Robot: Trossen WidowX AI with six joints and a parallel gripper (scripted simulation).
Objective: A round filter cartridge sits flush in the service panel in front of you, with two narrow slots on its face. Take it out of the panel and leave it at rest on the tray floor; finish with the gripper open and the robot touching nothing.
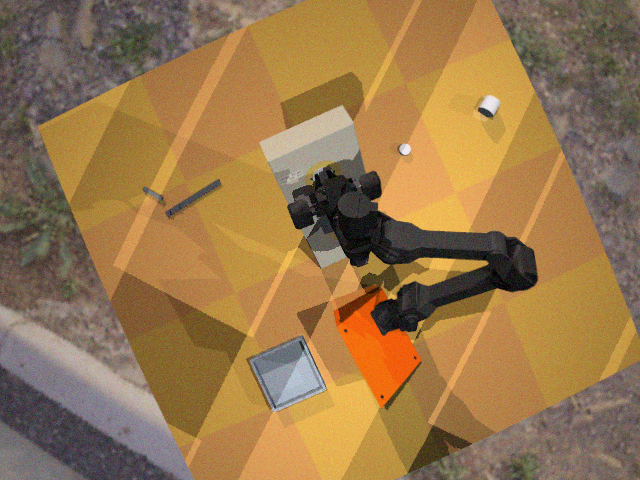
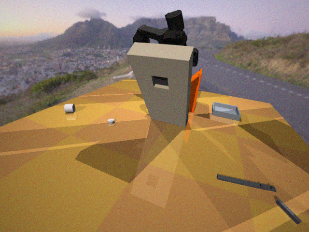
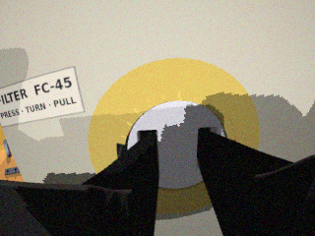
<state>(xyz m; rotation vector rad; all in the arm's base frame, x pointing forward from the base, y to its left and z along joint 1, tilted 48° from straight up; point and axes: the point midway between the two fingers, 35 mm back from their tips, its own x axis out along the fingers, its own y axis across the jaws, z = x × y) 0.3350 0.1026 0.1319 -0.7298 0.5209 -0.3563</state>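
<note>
My gripper tip is 1 cm short of the round filter cartridge and 1 cm above it. Round my gripper tip: small grey stub: 2 cm behind, 24 cm to the right, 26 cm below; then light grey tray: 39 cm behind, 32 cm to the left, 26 cm below; then beige service panel: 4 cm behind, 8 cm below.
</note>
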